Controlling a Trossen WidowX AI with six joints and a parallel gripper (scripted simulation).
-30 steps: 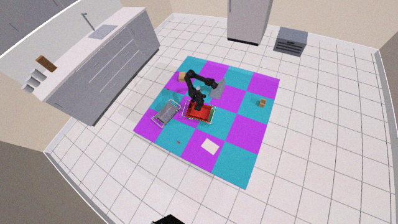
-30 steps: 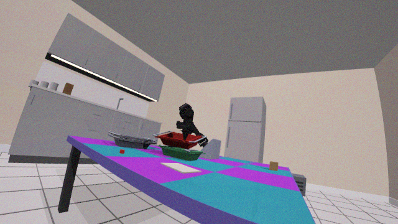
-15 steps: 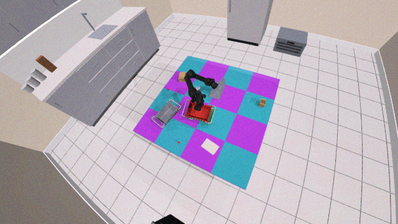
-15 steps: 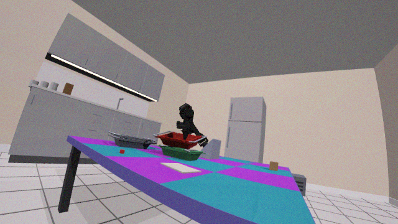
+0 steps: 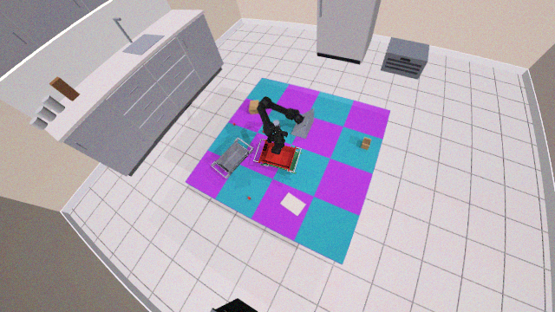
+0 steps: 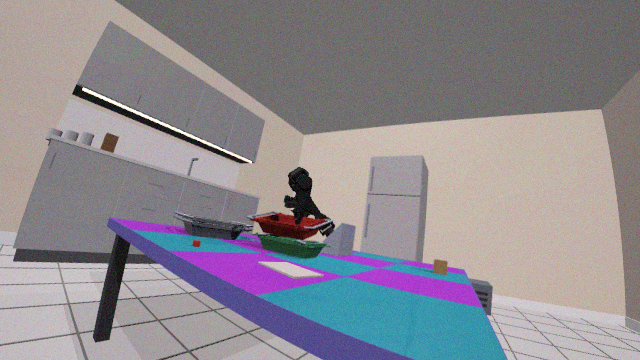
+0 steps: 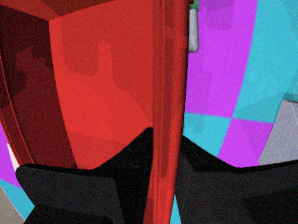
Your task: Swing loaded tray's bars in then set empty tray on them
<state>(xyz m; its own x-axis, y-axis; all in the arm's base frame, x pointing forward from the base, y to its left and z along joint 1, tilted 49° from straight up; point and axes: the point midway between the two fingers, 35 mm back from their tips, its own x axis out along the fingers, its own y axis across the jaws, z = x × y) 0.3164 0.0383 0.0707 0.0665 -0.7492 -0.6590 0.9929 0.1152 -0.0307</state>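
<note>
Right now the red tray is 70 mm ahead of my gripper tip, 20 mm above it and 10 mm to the left of it. The rest, counted from my gripper tip: white flat plate: 320 mm ahead, 230 mm to the left, 100 mm below.
</note>
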